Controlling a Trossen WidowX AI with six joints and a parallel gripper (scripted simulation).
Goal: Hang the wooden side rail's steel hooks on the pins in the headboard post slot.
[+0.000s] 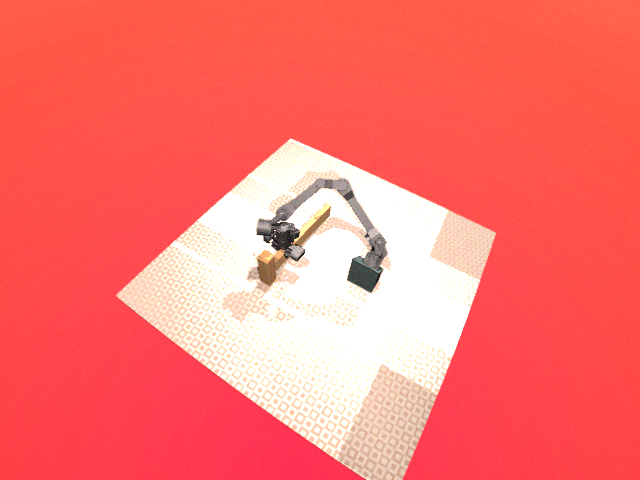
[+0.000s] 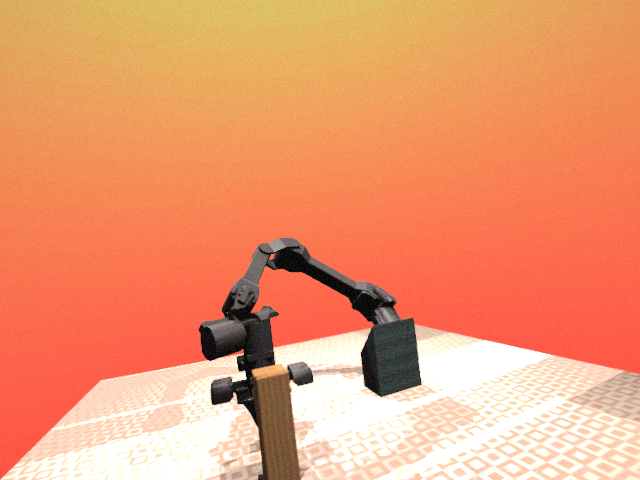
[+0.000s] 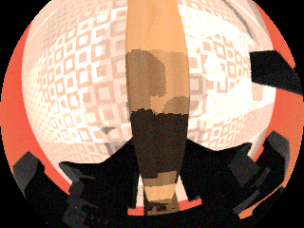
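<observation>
Now: gripper tip 10 mm short of the wooden headboard post, 110 mm to the right of it and 40 mm below it.
</observation>
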